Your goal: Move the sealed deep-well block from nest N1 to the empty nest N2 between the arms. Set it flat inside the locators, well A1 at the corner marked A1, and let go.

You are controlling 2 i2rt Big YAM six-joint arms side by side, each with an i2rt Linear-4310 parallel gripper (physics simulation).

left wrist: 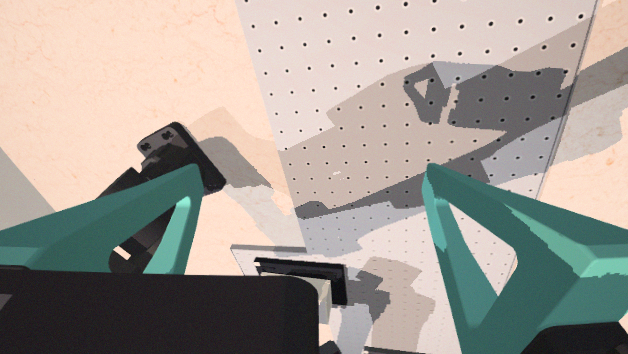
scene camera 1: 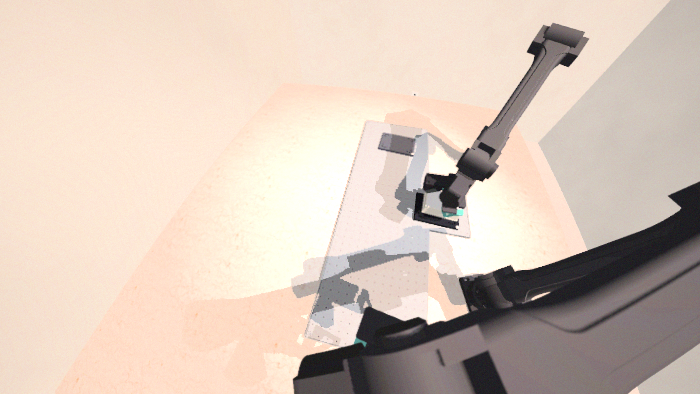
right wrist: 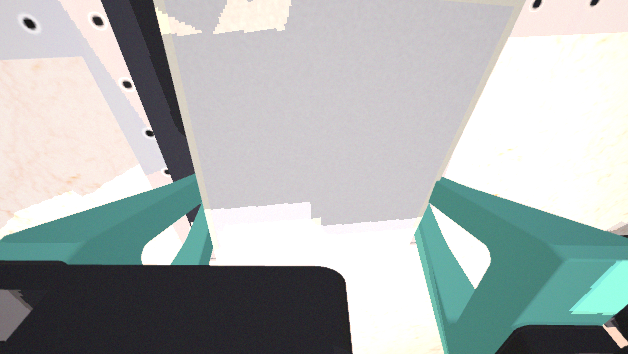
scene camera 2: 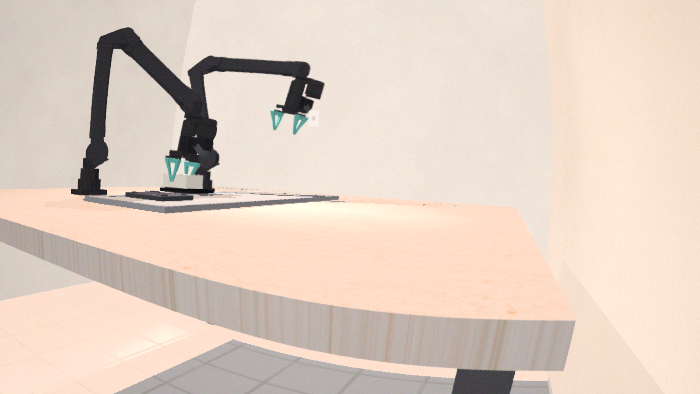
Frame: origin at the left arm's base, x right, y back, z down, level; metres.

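Where they show: left gripper, between the fingertips: [left wrist: 312, 176] [scene camera 2: 283, 132]; right gripper, between the fingertips: [scene camera 1: 445, 206] [right wrist: 315, 177] [scene camera 2: 179, 182]; left arm's base, origin of its link: [left wrist: 184, 161] [scene camera 1: 476, 295]; right arm's base, origin of its link: [scene camera 2: 88, 194].
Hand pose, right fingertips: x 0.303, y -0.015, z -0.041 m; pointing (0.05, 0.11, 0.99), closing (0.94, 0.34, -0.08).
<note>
Each offset is from my right fingertips to the top centre of the thing. Level surfaces: height alone.
The pale sealed deep-well block {dx +0.005, dy -0.014, dz -0.028 m} [scene camera 1: 432, 203] [scene camera 2: 192, 181] [left wrist: 325, 301] [right wrist: 320, 110] is between my right gripper's fingers [scene camera 2: 182, 177] [right wrist: 319, 179], which touch its two sides. It is low over or in the black nest N2 {dx -0.003, dy -0.027, dz +0.014 m} [scene camera 1: 418, 206] [scene camera 2: 206, 190] [left wrist: 340, 287] [right wrist: 142, 75] between the arms. In the right wrist view a dark locator edge runs close along its left side. Whether it lies flat on the nest cannot be told, and no A1 mark is readable. Nest N1 {dx +0.367, dy -0.085, dz +0.014 m} [scene camera 1: 397, 143] [scene camera 2: 159, 196] is a low dark plate without a block. My left gripper [scene camera 2: 285, 131] [left wrist: 312, 176] is open and empty, high over the pegboard.
The pale perforated board [scene camera 1: 350, 220] [scene camera 2: 240, 203] [left wrist: 350, 50] carries both nests and lies on the table {dz +0.041 m} [scene camera 1: 240, 200] [scene camera 2: 350, 260]. The left arm's black base [scene camera 1: 492, 290] [scene camera 2: 207, 181] stands beside the board. The left arm crosses the lower right of scene camera 1.
</note>
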